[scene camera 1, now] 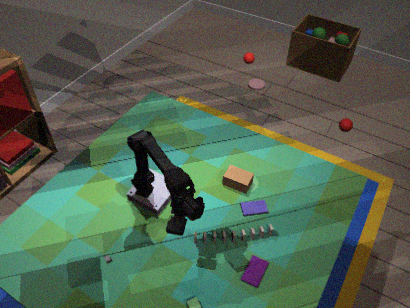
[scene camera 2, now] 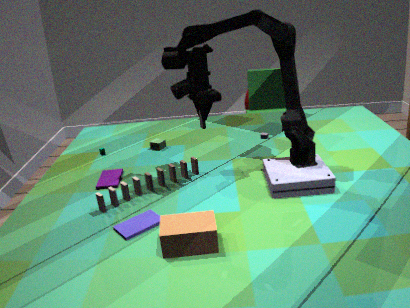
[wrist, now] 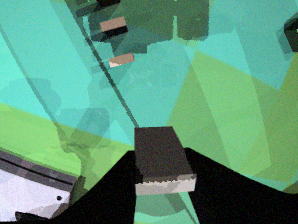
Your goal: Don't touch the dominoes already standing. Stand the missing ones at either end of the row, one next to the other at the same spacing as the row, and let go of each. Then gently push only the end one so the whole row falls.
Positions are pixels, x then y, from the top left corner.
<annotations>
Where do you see a pale domino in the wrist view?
161, 166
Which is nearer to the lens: the purple slab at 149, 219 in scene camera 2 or the orange box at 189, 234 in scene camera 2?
The orange box.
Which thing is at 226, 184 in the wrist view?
The gripper.
</annotations>
